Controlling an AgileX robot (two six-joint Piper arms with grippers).
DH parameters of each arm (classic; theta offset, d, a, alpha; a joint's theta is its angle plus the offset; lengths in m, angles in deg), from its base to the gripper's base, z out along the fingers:
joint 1: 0 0.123 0 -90
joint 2: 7.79 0 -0.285 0
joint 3: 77.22 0 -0.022 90
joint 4: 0 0.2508 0 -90
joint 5: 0 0 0.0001 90
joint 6: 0 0.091 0 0
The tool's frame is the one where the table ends.
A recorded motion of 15 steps. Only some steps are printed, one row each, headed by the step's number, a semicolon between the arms.
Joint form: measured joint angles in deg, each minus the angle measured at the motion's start. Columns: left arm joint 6, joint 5, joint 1, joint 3, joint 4, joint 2; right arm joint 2, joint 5, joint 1, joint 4, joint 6, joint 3.
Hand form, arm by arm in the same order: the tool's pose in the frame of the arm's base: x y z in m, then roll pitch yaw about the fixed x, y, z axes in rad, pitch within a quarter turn. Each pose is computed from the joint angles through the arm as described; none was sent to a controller.
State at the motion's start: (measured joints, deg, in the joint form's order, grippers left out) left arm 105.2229 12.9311 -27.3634 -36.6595 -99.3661 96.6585; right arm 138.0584 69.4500 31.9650 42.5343 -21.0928 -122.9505
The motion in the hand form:
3: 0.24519 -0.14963 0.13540 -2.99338 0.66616 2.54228; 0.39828 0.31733 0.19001 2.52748 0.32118 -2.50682
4: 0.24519 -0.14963 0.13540 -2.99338 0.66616 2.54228; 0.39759 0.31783 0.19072 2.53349 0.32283 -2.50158
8: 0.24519 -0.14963 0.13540 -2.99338 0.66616 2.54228; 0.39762 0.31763 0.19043 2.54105 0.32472 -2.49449
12: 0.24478 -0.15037 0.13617 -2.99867 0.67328 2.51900; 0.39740 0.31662 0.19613 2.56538 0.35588 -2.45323
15: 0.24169 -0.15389 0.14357 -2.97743 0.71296 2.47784; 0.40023 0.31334 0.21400 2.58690 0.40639 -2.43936
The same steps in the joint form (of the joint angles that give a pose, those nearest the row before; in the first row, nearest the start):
3: 0.00 0.00 0.00 0.00 -0.01 0.00; 0.00 0.00 0.50 -3.28 0.49 0.00
4: 0.00 0.00 0.00 0.00 -0.01 0.00; -0.11 0.00 0.63 -3.61 0.49 0.00
8: 0.00 0.00 0.00 0.00 -0.01 0.00; -0.12 0.00 0.66 -3.96 0.26 0.00
12: 1.07 0.56 0.00 0.00 0.00 -0.10; -0.70 0.20 0.66 -4.66 -1.86 -0.26
15: 2.77 3.55 0.00 0.13 0.15 -1.40; -1.89 0.48 0.25 -5.29 -2.49 -1.94

